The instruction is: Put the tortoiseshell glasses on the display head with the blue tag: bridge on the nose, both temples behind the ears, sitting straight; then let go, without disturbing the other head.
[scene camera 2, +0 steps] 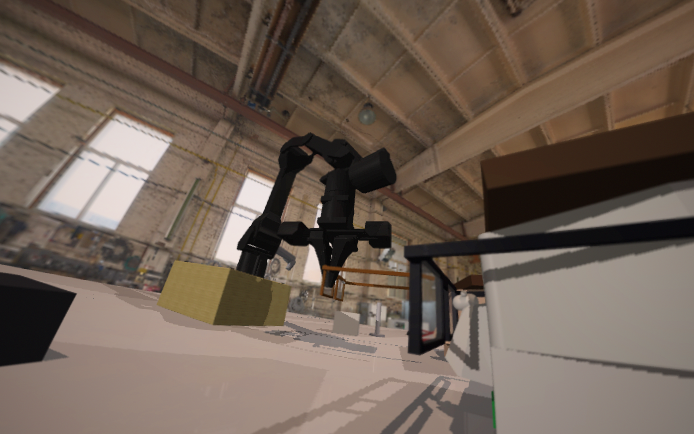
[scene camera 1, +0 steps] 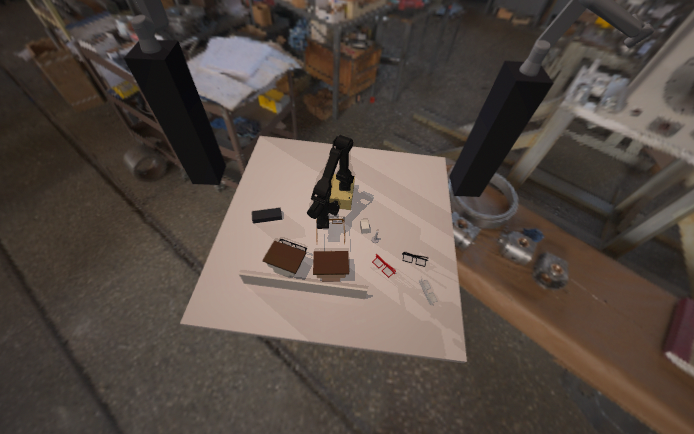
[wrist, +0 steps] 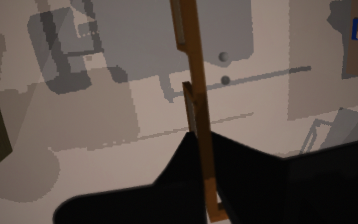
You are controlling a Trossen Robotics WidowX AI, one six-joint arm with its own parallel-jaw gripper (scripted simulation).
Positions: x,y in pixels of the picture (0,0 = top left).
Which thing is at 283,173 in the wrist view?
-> The gripper.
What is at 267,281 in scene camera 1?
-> A low white rail.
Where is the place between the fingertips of the gripper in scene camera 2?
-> At 328,287
